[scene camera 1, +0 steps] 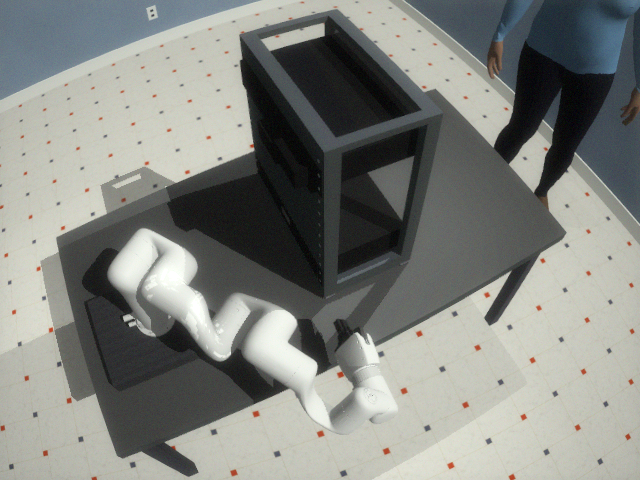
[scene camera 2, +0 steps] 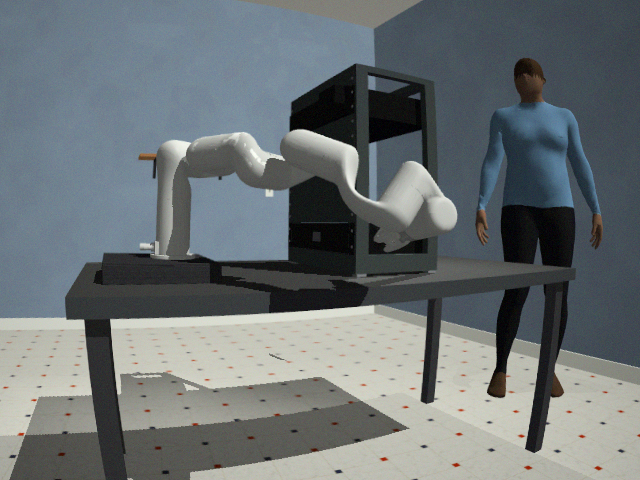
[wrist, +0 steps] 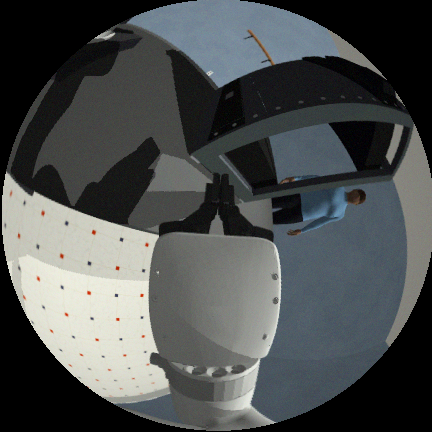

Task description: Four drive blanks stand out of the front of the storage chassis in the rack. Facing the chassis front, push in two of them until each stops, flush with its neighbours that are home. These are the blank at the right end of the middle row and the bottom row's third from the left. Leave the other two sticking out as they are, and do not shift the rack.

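Seen in the pictures: gripper, between the fingertips: (scene camera 1: 339,320) (scene camera 2: 374,233) (wrist: 219,181); arm's base, origin of its link: (scene camera 1: 155,317) (scene camera 2: 172,257).
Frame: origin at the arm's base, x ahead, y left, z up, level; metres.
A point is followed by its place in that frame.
The rack (scene camera 1: 331,222) @(z 0.318, x 0.507, y -0.098 m) (scene camera 2: 362,170) @(z 0.242, x 0.506, y -0.098 m) (wrist: 280,121) @(z 0.160, x 0.504, y -0.098 m) stands upright on the table, with a black front in deep shade. Dark blocky shapes (scene camera 1: 289,161) @(z 0.495, x 0.436, y -0.036 m) show on its front in scene camera 1; I cannot tell single drive blanks apart, nor which stick out. My gripper (scene camera 1: 341,325) @(z 0.071, x 0.475, y -0.231 m) (scene camera 2: 379,240) @(z 0.071, x 0.475, y -0.231 m) (wrist: 219,181) @(z 0.071, x 0.475, y -0.231 m) is shut and empty. It is outside the rack, beside the lower part of its near front corner post and apart from the front face in scene camera 1. In the wrist view the fingertips overlap the rack's lower corner. The chassis rows are not readable in any view.
The table (scene camera 1: 480,206) @(z -0.051, x 1.116, y 0.014 m) (scene camera 2: 496,266) @(z -0.051, x 1.128, y 0.005 m) (wrist: 115,115) @(z -0.051, x 0.311, y -0.139 m) carries the rack and the arm's dark base block (scene camera 1: 118,356) @(z 0.001, x -0.143, y -0.085 m) (scene camera 2: 155,271) @(z -0.021, x -0.050, y -0.157 m). A lower black unit (scene camera 2: 330,237) @(z 0.053, x 0.476, y 0.053 m) with a small light label sits in the rack front. A person (scene camera 1: 578,46) (scene camera 2: 537,149) (wrist: 325,202) stands behind the table.
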